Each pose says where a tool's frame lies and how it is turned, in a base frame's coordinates. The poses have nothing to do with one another.
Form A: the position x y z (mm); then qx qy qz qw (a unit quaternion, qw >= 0).
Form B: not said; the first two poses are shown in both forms.
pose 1, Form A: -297.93, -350.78, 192.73, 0.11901, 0.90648, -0.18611, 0.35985
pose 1, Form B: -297.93, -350.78, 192.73, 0.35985, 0.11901, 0.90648, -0.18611
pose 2, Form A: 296.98, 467.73, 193.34, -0.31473, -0.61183, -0.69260, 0.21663
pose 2, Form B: 296.98, 467.73, 193.34, 0.21663, -0.31473, -0.61183, -0.69260
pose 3, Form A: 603.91, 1.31, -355.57, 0.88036, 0.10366, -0.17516, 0.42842
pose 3, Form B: 603.91, 1.31, -355.57, 0.42842, 0.88036, 0.10366, -0.17516
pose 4, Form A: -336.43, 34.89, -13.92, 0.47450, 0.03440, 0.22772, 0.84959
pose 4, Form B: -336.43, 34.89, -13.92, 0.84959, 0.47450, 0.03440, 0.22772
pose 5, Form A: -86.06, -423.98, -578.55, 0.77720, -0.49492, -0.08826, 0.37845
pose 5, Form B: -86.06, -423.98, -578.55, 0.37845, 0.77720, -0.49492, -0.08826
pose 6, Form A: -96.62, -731.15, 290.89, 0.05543, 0.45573, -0.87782, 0.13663
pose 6, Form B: -96.62, -731.15, 290.89, 0.13663, 0.05543, 0.45573, -0.87782
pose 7, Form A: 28.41, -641.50, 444.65, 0.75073, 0.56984, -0.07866, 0.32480
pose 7, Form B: 28.41, -641.50, 444.65, 0.32480, 0.75073, 0.56984, -0.07866
